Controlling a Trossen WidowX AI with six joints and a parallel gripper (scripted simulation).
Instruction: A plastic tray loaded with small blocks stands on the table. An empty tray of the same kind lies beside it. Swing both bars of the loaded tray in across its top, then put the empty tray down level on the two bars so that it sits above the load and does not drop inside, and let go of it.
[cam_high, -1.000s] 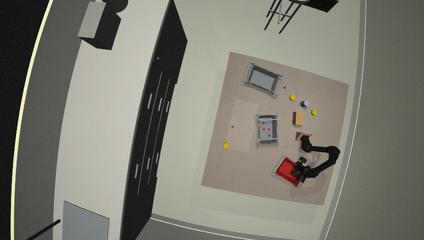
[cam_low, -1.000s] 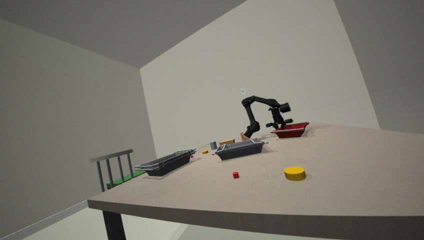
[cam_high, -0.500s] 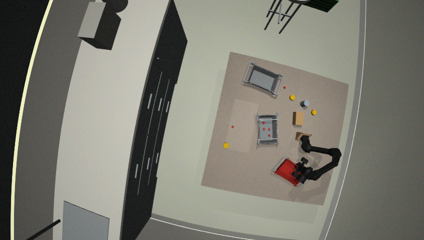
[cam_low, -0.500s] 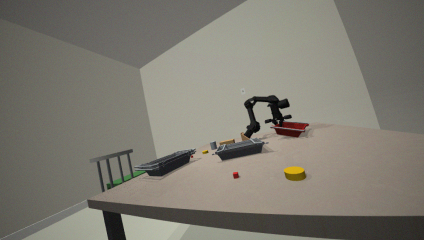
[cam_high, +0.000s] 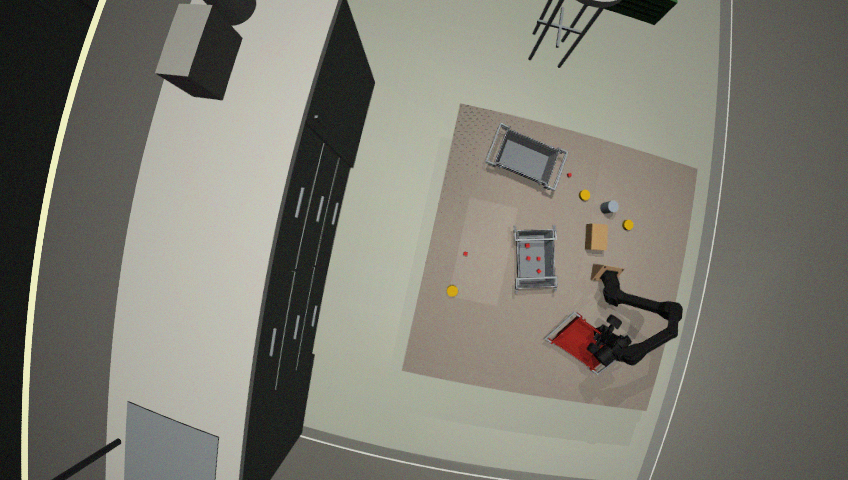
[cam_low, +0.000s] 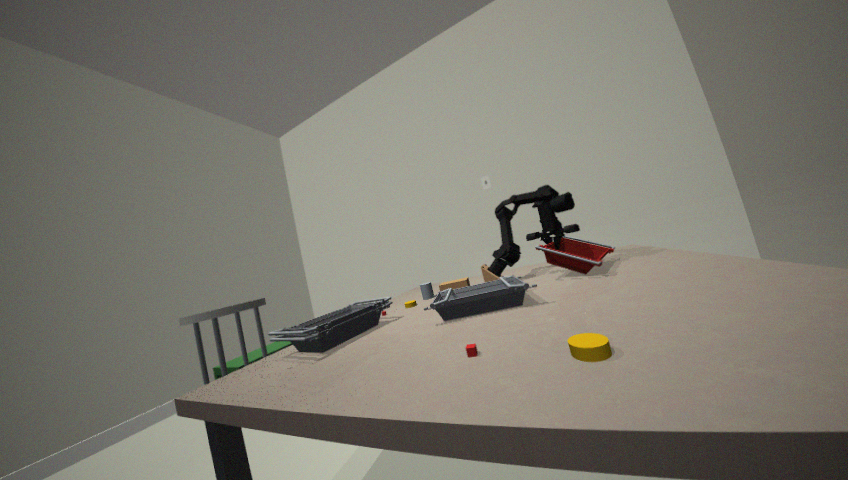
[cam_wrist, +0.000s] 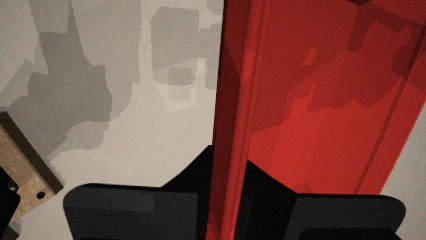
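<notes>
The red tray lies 30 mm ahead of my gripper tip and 70 mm to the left of it. Round my gripper tip: red cube 650 mm ahead, 260 mm to the right, 70 mm below; box 40 mm ahead, 430 mm to the right, 50 mm below.
</notes>
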